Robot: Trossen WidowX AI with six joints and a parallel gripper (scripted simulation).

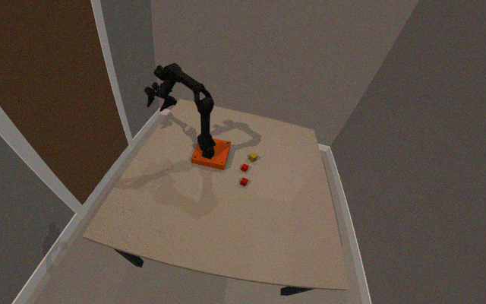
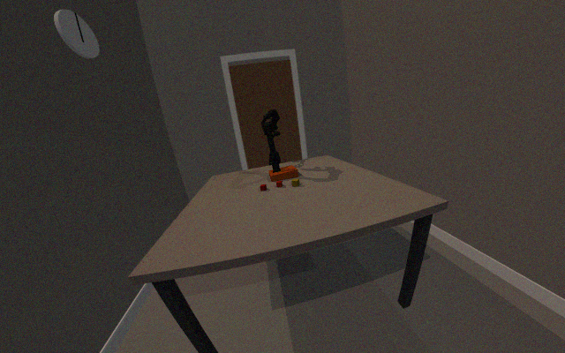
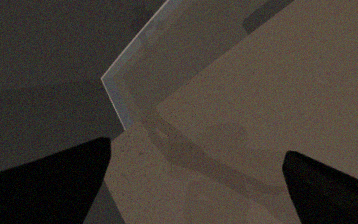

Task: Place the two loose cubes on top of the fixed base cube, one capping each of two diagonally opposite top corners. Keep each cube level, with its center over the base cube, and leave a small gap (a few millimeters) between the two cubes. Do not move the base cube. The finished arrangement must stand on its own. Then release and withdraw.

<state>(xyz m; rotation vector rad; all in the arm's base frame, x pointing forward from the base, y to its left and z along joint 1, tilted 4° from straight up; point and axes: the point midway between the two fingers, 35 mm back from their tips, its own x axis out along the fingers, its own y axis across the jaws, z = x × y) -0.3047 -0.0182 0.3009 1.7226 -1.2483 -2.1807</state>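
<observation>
The red cube is 600 mm ahead of my gripper tip, 290 mm below it and 30 mm to the right of it. Round my gripper tip: yellow base cube: 600 mm ahead, 280 mm below, 190 mm to the left.
</observation>
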